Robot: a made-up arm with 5 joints.
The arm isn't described. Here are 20 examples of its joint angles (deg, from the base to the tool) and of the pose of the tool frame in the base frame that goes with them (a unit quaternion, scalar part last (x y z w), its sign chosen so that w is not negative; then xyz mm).
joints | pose
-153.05 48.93 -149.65 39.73 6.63 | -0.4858 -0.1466 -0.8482 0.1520 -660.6 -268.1 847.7
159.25 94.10 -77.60 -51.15 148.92 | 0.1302 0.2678 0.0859 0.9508 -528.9 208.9 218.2
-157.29 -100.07 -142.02 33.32 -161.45 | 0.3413 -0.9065 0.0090 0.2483 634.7 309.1 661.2
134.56 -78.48 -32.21 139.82 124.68 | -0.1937 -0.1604 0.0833 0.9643 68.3 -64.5 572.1
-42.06 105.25 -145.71 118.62 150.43 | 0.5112 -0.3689 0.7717 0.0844 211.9 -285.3 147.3
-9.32 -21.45 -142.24 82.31 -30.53 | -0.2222 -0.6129 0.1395 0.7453 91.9 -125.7 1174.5
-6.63 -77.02 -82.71 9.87 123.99 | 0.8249 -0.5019 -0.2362 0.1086 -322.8 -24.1 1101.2
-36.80 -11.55 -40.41 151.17 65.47 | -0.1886 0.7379 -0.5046 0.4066 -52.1 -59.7 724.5
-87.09 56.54 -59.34 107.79 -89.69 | 0.7930 0.0223 0.0138 0.6087 -93.7 -197.1 407.8
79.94 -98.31 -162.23 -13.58 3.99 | -0.4555 0.5065 0.4505 0.5771 -69.5 -708.5 398.4
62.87 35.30 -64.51 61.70 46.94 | -0.2289 0.1608 0.1330 0.9508 202.3 293.9 442.2
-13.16 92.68 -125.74 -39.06 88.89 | 0.3613 -0.4647 -0.6285 0.5085 655.3 -222.7 427.0
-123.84 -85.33 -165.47 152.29 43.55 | -0.4885 -0.5791 -0.6487 0.0717 124.9 295.8 763.1
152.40 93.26 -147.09 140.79 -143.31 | 0.0545 -0.6859 -0.3861 0.6144 -316.0 199.4 266.7
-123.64 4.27 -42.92 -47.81 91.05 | 0.1922 0.6574 0.6955 0.2172 -300.2 -371.0 863.9
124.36 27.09 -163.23 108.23 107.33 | 0.2170 0.1051 0.1437 0.9598 -266.2 398.5 913.9
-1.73 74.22 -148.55 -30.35 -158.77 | -0.7802 -0.1341 0.5988 0.1216 656.4 -98.6 810.4
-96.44 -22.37 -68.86 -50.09 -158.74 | -0.7477 0.5756 0.1713 0.2834 -89.7 -139.8 1174.5
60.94 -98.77 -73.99 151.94 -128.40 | 0.1003 0.1503 -0.9803 0.0801 -27.1 -172.2 645.5
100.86 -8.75 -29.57 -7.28 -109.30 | 0.0285 0.3865 -0.8901 0.2398 -27.1 401.8 745.4
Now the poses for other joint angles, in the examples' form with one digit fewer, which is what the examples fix.
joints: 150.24 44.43 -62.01 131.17 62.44
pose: -0.803 -0.235 0.380 0.395 -157 110 556
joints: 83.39 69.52 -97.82 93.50 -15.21
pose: -0.302 0.446 0.639 0.549 99 334 305
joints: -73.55 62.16 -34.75 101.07 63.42
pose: 0.080 0.897 -0.404 0.159 -47 -108 488
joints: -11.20 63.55 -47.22 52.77 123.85
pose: -0.472 0.314 -0.761 0.315 174 -98 266
